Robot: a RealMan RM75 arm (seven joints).
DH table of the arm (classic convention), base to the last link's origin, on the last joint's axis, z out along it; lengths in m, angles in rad. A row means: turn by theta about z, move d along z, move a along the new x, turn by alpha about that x. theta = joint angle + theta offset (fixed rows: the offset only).
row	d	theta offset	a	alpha
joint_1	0.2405	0	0	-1.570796
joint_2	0	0	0	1.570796
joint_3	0.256	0	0	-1.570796
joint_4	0	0	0	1.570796
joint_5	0.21	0	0	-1.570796
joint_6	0	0	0	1.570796
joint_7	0.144	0	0	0
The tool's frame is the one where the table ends.
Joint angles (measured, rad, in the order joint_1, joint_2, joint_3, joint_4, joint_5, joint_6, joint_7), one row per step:
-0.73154 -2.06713 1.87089 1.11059 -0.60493 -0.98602 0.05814
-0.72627 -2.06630 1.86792 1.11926 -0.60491 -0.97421 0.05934
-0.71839 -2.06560 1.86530 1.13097 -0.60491 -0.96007 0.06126
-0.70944 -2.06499 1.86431 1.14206 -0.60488 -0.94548 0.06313
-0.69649 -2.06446 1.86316 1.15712 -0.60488 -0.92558 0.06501
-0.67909 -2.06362 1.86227 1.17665 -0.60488 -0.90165 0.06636
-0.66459 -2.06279 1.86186 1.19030 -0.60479 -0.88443 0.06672
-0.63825 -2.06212 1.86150 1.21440 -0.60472 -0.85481 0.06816
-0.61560 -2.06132 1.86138 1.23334 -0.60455 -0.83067 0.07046
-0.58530 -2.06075 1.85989 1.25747 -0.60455 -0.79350 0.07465
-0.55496 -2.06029 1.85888 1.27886 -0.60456 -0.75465 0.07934
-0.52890 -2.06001 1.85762 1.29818 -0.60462 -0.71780 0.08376
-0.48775 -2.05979 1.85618 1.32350 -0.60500 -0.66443 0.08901
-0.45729 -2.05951 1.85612 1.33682 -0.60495 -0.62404 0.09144
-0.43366 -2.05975 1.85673 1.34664 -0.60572 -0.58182 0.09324
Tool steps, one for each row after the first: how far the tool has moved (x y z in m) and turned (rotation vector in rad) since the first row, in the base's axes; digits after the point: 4 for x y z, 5 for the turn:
0.0017 0.0012 0.0013 0.01087 -0.01195 -0.00770
0.0035 0.0022 0.0027 0.02323 -0.02637 -0.01731
0.0048 0.0028 0.0038 0.03480 -0.03975 -0.02627
0.0064 0.0035 0.0053 0.05068 -0.05825 -0.03715
0.0080 0.0039 0.0074 0.07043 -0.08095 -0.04899
0.0083 0.0039 0.0091 0.08506 -0.09674 -0.05480
0.0086 0.0035 0.0118 0.10988 -0.12401 -0.06461
0.0081 0.0030 0.0143 0.13026 -0.14460 -0.07190
0.0077 0.0028 0.0181 0.16168 -0.17430 -0.08324
0.0067 0.0026 0.0219 0.19412 -0.20228 -0.09367
0.0065 0.0026 0.0259 0.22541 -0.22810 -0.10522
0.0042 0.0020 0.0317 0.27173 -0.26312 -0.11536
0.0007 0.0013 0.0357 0.30613 -0.28547 -0.11831
-0.0008 0.0013 0.0394 0.33995 -0.30835 -0.12531

